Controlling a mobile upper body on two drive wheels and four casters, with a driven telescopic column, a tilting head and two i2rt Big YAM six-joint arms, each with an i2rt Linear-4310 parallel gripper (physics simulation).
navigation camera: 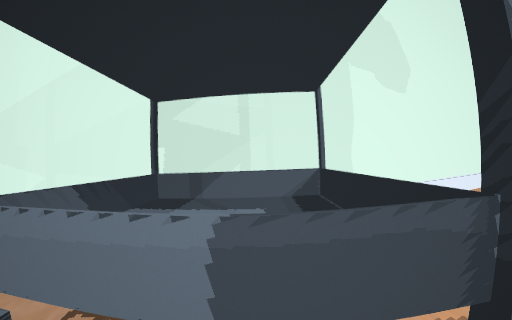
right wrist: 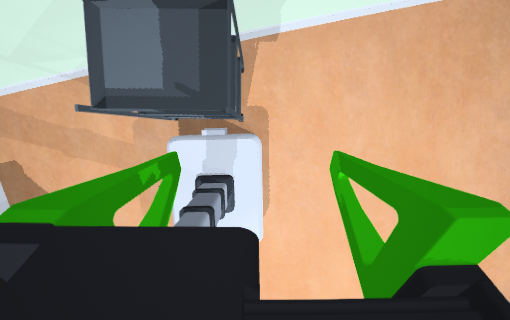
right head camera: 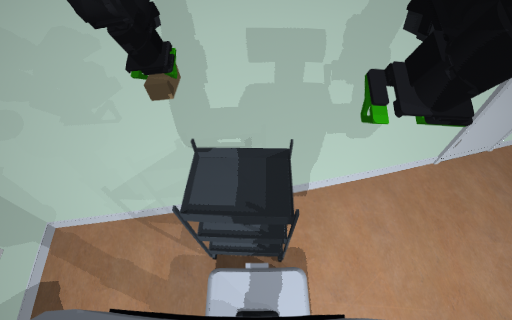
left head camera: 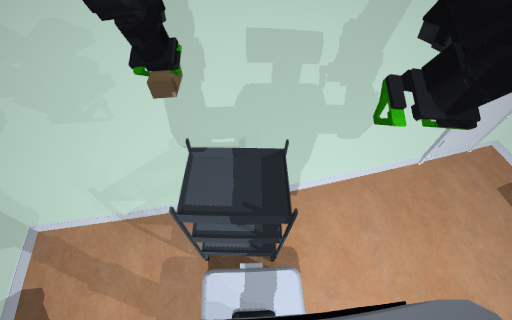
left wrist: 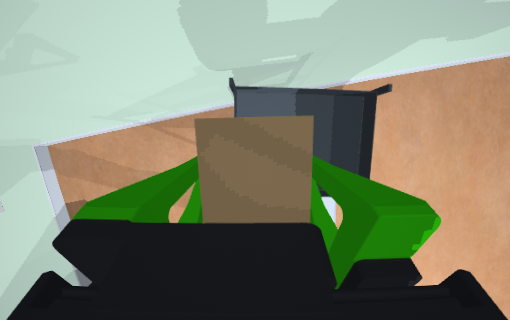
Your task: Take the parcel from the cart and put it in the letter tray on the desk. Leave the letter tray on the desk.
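Places are measured from the left arm's base along level axes (x right, y ahead, z up), in centimetres.
Where they show: left gripper, between the fingertips: (right head camera: 165,77) (left head camera: 167,74) (left wrist: 255,160); right gripper, between the fingertips: (right wrist: 255,159) (right head camera: 390,119) (left head camera: 399,121).
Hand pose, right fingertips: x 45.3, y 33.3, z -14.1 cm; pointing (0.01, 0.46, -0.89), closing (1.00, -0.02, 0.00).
After its pixels a point has its place.
The parcel (left head camera: 164,85) @(x 1.8, y 53.0, z -20.6 cm) (right head camera: 161,87) @(x 2.0, y 53.0, z -20.4 cm) (left wrist: 256,172) @(x 0.8, y 59.0, z -18.8 cm) is a small brown box. My left gripper (left head camera: 159,74) @(x 0.8, y 59.3, z -21.5 cm) (right head camera: 156,75) @(x 0.8, y 59.3, z -21.5 cm) (left wrist: 255,160) @(x 0.8, y 59.3, z -21.5 cm) is shut on it and holds it up in the air, above and left of the cart in the head views. My right gripper (left head camera: 400,122) @(x 45.3, y 33.3, z -14.1 cm) (right head camera: 392,120) @(x 45.3, y 33.3, z -14.1 cm) (right wrist: 255,159) @(x 45.3, y 33.3, z -14.1 cm) is open and empty, at the right of the head views. The dark grey cart (left head camera: 230,218) @(x 14.4, y 41.7, z -69.5 cm) (right head camera: 237,218) @(x 16.3, y 41.6, z -69.7 cm) (left wrist: 305,91) @(x 17.3, y 74.4, z -71.0 cm) (right wrist: 95,55) @(x -4.8, y 59.6, z -71.3 cm) (navigation camera: 350,270) @(x 27.2, y 41.2, z -124.3 cm) has a tray-like top and lower shelves. Its top holds no parcel. The letter tray and the desk do not show in these views.
My white base (left head camera: 215,295) @(x 3.8, y 18.4, z -115.0 cm) (right head camera: 220,295) @(x 3.9, y 17.7, z -115.0 cm) (right wrist: 245,160) @(x 39.8, y 18.2, z -114.9 cm) stands close in front of the cart. A pale green wall (left head camera: 350,165) @(x 101.6, y 102.1, z -121.9 cm) (right head camera: 350,165) @(x 91.2, y 100.3, z -118.8 cm) rises behind the cart. A whitish door (left head camera: 465,125) (right head camera: 480,120) @(x 200.3, y 117.7, z -87.4 cm) is at the right. Brown floor (left head camera: 375,240) @(x 113.6, y 47.9, z -140.9 cm) (right wrist: 310,100) @(x 81.5, y 52.4, z -141.0 cm) lies right of the cart.
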